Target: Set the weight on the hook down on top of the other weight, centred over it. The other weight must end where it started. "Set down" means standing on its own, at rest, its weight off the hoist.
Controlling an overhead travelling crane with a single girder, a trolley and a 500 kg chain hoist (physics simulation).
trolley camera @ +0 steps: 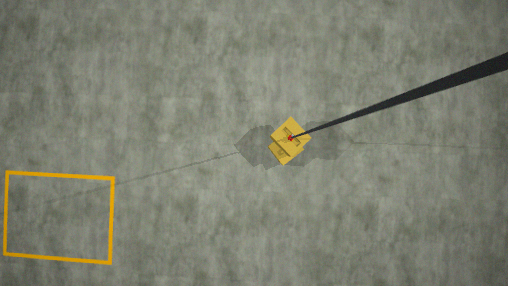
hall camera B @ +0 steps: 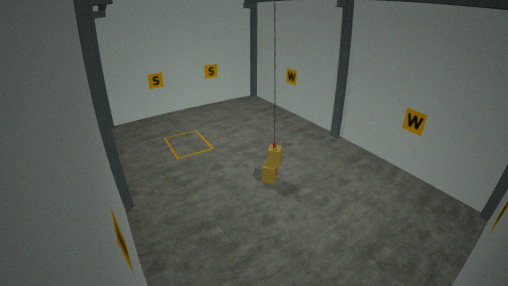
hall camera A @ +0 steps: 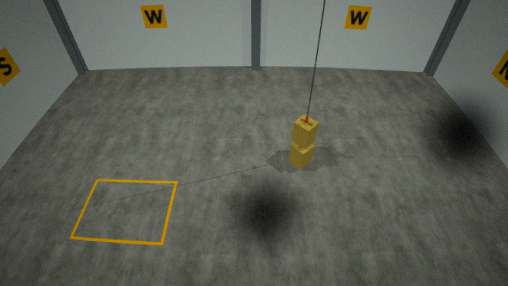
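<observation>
My hook (hall camera A: 306, 119) (hall camera B: 274, 146) (trolley camera: 290, 138), red, is on the top of the upper yellow weight (hall camera A: 304, 134) (hall camera B: 274, 157) (trolley camera: 291, 124) and holds it on the line, which runs at a slant in hall camera A. The other yellow weight (hall camera A: 300, 157) (hall camera B: 269, 175) (trolley camera: 284, 159) stands on the floor beneath. The upper weight is off centre: it sits to the right of the lower one in hall camera B, and up and right of it in the trolley camera, where part of the lower top shows. It looks slightly tilted in hall camera B. Whether the two touch is unclear.
A yellow outlined rectangle (hall camera A: 137, 181) (hall camera B: 195, 153) (trolley camera: 112, 220) is marked on the floor, left of the weights in all views. Walls with lettered signs and grey columns (hall camera A: 255, 35) (hall camera B: 343, 70) bound the hall. Dark blurred spots lie over hall camera A's picture.
</observation>
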